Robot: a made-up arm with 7 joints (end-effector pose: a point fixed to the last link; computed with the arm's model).
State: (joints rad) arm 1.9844 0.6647 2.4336 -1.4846 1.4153 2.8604 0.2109
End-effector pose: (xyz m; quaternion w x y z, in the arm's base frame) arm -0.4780 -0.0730 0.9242 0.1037 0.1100 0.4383 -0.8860
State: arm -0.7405 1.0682 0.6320 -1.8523 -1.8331 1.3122 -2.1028
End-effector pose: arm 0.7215 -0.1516 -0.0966 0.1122 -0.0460 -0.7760 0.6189
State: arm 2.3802 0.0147 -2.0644 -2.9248 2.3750 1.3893 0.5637
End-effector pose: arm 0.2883 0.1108 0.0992 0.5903 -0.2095 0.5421 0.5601
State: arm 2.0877 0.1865 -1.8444 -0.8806 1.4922 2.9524 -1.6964
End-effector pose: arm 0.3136 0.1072 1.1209 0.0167 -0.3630 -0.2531 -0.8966
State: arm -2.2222 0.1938 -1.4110 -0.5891 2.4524 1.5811 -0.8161
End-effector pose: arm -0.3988 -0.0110 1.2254 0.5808 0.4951 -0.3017 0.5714
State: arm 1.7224 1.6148 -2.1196 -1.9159 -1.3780 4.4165 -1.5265
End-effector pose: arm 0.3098 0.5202 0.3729 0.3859 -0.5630 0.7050 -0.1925
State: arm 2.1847 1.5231 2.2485 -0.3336 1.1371 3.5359 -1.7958
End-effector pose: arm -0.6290 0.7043 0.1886 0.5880 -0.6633 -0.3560 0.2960
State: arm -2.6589 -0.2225 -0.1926 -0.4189 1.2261 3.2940 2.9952
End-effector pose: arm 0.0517 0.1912 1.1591 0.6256 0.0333 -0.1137 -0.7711
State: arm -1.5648 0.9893 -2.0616 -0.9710 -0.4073 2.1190 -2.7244
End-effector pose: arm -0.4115 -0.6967 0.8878 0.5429 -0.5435 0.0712 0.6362
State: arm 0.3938 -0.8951 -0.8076 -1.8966 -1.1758 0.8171 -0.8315
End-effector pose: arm 0.1612 -0.4924 0.7159 0.0652 0.9484 0.0635 -0.3038
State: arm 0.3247 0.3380 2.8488 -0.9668 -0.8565 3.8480 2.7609
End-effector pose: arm 0.0000 0.0067 1.0965 0.4735 0.0591 -0.2076 0.8539
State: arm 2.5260 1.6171 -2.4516 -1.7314 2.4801 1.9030 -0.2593
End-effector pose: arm -0.1472 0.6035 0.7199 0.5823 -0.5608 -0.4648 -0.3612
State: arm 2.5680 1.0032 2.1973 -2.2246 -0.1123 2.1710 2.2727
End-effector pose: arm -0.2856 -0.4276 0.6630 0.4155 0.2620 0.8618 -0.1265
